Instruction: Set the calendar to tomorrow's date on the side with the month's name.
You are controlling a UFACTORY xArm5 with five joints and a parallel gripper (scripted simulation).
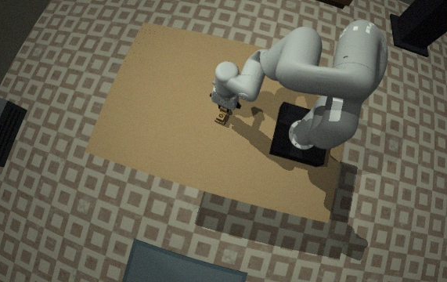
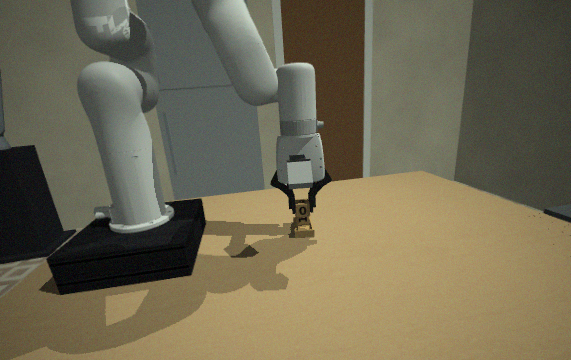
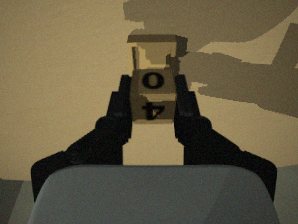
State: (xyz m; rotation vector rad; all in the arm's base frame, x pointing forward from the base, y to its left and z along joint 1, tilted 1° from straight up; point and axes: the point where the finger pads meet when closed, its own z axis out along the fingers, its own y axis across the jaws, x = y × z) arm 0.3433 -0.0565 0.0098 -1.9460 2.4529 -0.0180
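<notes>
The wooden calendar tray is 70 mm below my hand and 20 mm to the left of it. Also, from my hand: wooden date cube 10 mm below.
</notes>
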